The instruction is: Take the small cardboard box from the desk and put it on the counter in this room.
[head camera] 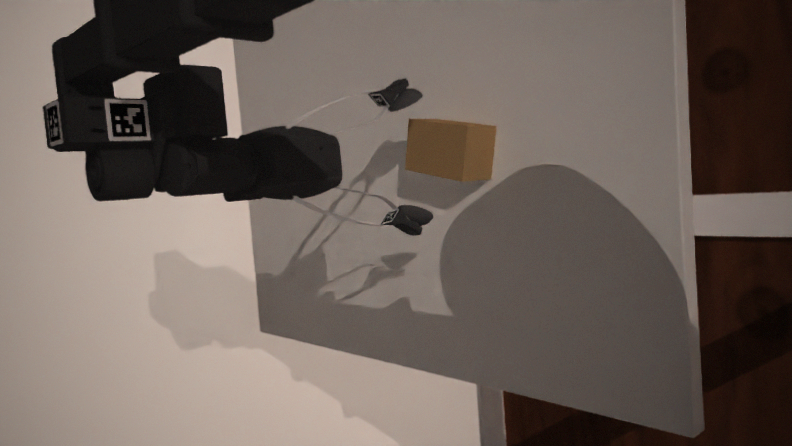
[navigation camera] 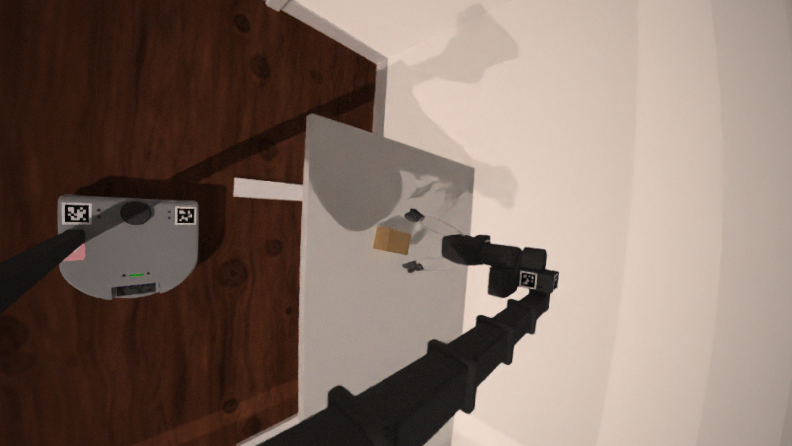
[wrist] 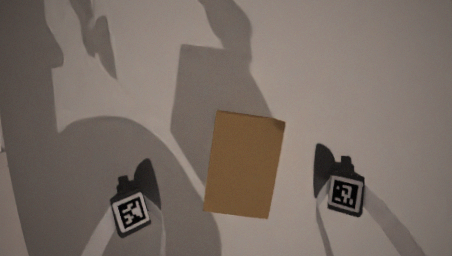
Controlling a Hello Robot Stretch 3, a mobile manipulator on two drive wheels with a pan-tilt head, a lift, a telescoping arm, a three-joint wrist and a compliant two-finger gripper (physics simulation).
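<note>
The small cardboard box (head camera: pixel 435 149) (navigation camera: pixel 391 241) (wrist: pixel 244 165) stands on the white-grey desk (head camera: pixel 587 99) (navigation camera: pixel 343 343) (wrist: pixel 390 60). My gripper (head camera: pixel 413 157) (navigation camera: pixel 413 241) (wrist: pixel 234 170) is open, with its fingers wide apart. In the wrist view the box shows between the two fingertips, with a gap on each side and the right finger nearer to it. In the head view the fingertips reach about level with the box's near end, one on either side, touching nothing that I can see. The exact height of the fingertips over the desk is hard to tell. The counter does not show.
A pale wall (head camera: pixel 110 387) (navigation camera: pixel 581 110) stands along the desk's far side, behind my wrist. My arm (navigation camera: pixel 410 387) reaches over the desk. My base (navigation camera: pixel 130 243) is on the dark wooden floor (navigation camera: pixel 249 332) beside the desk. A white desk leg (head camera: pixel 742 214) (navigation camera: pixel 267 188) shows on the base's side.
</note>
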